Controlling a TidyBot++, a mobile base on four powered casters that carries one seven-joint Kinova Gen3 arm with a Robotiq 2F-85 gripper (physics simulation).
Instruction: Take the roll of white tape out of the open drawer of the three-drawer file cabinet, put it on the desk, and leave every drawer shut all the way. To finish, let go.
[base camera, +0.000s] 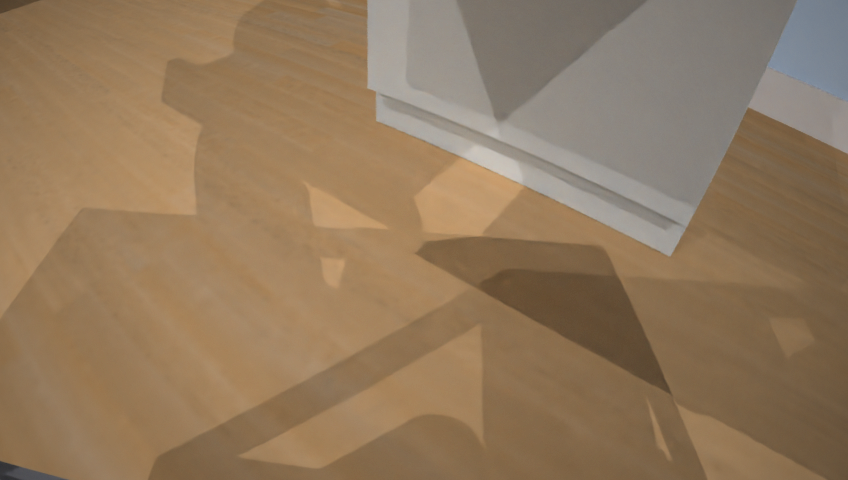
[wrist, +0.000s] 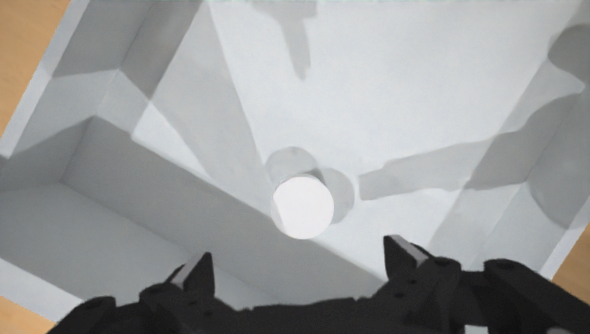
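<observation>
The roll of white tape (wrist: 303, 207) shows as a white disc on the floor of the open drawer (wrist: 390, 75), close to the drawer's front wall. My gripper (wrist: 299, 262) is open with nothing between its fingers. It hangs above the drawer, and the tape lies beyond the fingertips, between their lines in the wrist view. The lower part of the light grey file cabinet (base camera: 583, 101) stands at the top right of the base camera view. The open drawer itself cannot be made out in that view. The desk does not show in either view.
The drawer's side wall (wrist: 37, 112) rises at the left of the wrist view, and another side wall (wrist: 572, 240) at the right. The wooden floor (base camera: 119, 356) spreads before the cabinet and carries broad shadows. A pale baseboard (base camera: 803, 110) runs behind the cabinet at the right.
</observation>
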